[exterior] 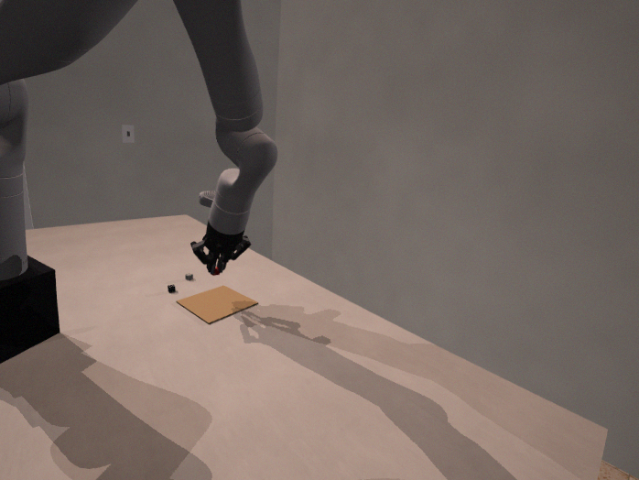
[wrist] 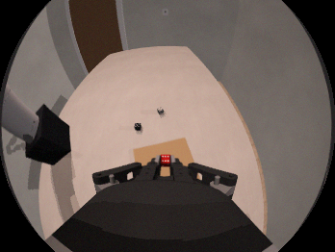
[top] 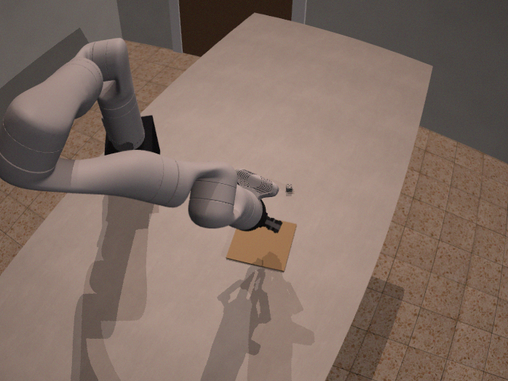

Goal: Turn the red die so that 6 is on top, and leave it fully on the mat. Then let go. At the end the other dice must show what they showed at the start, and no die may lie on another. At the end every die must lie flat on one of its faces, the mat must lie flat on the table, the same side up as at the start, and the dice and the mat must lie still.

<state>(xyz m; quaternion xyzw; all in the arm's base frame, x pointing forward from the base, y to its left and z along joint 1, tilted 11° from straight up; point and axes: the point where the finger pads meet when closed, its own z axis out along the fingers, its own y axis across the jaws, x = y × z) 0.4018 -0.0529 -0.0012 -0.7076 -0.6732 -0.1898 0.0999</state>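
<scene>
Right now the red die is 2 cm below my hand and 1 cm to the left of it. From my hand the other things lie so: black die: 13 cm to the left, 9 cm below, 7 cm behind; then grey die: 19 cm to the left, 9 cm below; then tan mat: 10 cm below, 1 cm to the left.
</scene>
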